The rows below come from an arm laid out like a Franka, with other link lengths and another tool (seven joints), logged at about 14 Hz.
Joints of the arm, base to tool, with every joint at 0 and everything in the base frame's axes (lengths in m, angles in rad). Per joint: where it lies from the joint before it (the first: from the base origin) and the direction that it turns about. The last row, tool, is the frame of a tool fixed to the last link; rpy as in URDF.
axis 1: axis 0 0 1 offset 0.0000 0.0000 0.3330
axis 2: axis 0 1 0 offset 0.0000 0.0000 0.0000
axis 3: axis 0 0 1 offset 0.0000 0.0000 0.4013
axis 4: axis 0 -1 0 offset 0.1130 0.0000 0.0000
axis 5: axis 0 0 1 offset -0.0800 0.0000 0.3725
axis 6: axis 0 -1 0 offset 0.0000 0.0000 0.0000
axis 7: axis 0 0 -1 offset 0.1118 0.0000 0.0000
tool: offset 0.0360 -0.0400 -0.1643 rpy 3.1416 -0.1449 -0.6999
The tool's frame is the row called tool.
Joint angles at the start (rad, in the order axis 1, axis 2, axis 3, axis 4, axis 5, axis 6, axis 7): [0.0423 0.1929 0.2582 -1.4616 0.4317 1.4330 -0.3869]
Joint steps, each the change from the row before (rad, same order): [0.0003 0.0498 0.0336 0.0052 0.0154 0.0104 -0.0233]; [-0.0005 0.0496 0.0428 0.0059 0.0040 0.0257 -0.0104]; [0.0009 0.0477 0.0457 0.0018 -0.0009 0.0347 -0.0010]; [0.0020 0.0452 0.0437 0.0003 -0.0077 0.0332 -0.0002]
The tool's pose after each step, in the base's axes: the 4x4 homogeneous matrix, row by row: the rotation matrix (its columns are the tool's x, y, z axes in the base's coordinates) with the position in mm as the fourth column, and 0 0 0 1 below. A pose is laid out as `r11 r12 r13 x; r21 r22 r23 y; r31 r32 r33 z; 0 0 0 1`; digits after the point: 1 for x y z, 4 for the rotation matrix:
0.9705 -0.0355 -0.2384 647.7; 0.0653 -0.9134 0.4018 266.2; -0.2321 -0.4055 -0.8842 546.3; 0 0 0 1
0.9626 -0.0118 -0.2708 652.6; 0.1056 -0.9038 0.4147 292.1; -0.2497 -0.4277 -0.8687 522.2; 0 0 0 1
0.9548 0.0048 -0.2973 655.3; 0.1368 -0.8947 0.4251 319.1; -0.2640 -0.4466 -0.8549 498.3; 0 0 0 1
0.9465 0.0213 -0.3220 655.7; 0.1663 -0.8873 0.4301 344.3; -0.2765 -0.4606 -0.8434 475.2; 0 0 0 1

